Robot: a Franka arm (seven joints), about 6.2 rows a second.
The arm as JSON. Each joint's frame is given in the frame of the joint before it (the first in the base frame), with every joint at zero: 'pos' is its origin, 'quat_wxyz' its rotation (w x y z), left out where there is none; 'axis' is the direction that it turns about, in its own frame. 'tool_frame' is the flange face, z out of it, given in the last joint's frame.
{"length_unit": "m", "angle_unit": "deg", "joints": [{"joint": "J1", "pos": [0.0, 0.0, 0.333], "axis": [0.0, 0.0, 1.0]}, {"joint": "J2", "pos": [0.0, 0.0, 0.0], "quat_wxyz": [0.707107, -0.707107, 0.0, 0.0], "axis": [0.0, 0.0, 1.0]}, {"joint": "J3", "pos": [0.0, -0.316, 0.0], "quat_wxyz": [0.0, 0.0, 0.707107, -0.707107], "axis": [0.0, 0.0, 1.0]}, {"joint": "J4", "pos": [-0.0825, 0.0, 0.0], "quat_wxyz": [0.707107, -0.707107, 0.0, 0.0], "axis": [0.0, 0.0, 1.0]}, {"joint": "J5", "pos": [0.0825, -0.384, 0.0], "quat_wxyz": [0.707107, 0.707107, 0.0, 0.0], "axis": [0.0, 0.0, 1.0]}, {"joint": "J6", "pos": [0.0, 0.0, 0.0], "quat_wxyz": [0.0, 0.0, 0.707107, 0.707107], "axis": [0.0, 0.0, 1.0]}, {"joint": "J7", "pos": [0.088, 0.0, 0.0], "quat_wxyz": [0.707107, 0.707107, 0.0, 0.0], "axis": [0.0, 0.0, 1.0]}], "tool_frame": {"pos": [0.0, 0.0, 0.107]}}
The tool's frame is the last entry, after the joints.
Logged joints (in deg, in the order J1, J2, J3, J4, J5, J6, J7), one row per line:
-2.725, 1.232, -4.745, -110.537, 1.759, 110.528, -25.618
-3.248, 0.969, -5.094, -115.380, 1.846, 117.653, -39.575
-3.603, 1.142, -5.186, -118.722, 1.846, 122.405, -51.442
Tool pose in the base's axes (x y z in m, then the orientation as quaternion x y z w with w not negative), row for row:
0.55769, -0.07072, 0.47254, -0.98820, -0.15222, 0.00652, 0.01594
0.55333, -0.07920, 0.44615, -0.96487, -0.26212, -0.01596, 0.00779
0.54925, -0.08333, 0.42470, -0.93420, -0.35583, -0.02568, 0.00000
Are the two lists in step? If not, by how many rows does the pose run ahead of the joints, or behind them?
They are in step.
